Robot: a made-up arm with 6 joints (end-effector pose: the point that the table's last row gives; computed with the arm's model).
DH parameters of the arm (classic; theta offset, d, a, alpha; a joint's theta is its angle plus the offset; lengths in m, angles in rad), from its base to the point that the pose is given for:
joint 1: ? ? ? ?
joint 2: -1.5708 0 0.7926 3.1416
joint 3: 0 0 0 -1.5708
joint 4: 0 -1.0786 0 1.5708
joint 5: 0 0.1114 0 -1.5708
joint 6: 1.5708 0 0 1.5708
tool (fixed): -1.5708 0 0 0
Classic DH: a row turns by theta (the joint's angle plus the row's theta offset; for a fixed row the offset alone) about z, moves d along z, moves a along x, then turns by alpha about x.
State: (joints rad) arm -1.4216 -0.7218 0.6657 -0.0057 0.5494 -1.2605
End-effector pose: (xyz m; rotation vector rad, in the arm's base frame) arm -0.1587 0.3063 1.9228 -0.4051 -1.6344 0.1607
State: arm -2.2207 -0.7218 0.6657 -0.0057 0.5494 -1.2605
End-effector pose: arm 0.1089 0.3273 1.9228 -1.0189 -1.3614 -0.4393
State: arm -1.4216 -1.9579 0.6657 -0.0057 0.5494 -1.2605
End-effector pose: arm -0.3585 1.6356 0.5028 -1.3619 -1.5502 1.1692
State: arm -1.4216 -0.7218 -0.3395 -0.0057 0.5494 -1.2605
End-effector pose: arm -0.0392 -0.4885 1.2641 0.3626 -1.3717 -0.5958
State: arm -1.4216 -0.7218 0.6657 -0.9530 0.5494 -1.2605
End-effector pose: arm -0.0992 0.2256 1.9063 0.4042 -1.8840 0.8147
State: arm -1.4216 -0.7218 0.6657 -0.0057 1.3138 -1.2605
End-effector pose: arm -0.1587 0.3063 1.9228 -1.0004 -1.6460 0.7759
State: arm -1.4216 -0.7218 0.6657 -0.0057 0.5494 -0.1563
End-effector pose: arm -0.1587 0.3063 1.9228 -1.2260 -1.5999 -0.7809
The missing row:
joint 1: 0 0.2674 0 -1.5708
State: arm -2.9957 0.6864 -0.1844 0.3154 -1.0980 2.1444
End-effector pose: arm -1.2260 -0.0731 0.0778 0.8120 1.2880 -0.1589
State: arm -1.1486 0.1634 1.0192 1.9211 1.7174 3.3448
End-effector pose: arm 0.3451 -0.6749 1.9325 0.4583 0.3927 0.1572
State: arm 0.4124 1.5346 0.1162 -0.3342 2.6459 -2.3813
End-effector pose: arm 0.8848 0.2722 -0.7756 2.1017 -0.5246 1.4532
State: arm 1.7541 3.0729 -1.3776 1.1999 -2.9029 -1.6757
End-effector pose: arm 0.0990 -0.3123 0.4916 1.2261 1.4312 -0.5535
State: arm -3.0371 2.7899 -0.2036 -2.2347 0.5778 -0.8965
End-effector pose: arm 0.8095 0.0159 -0.5491 0.0346 -0.2123 0.5552
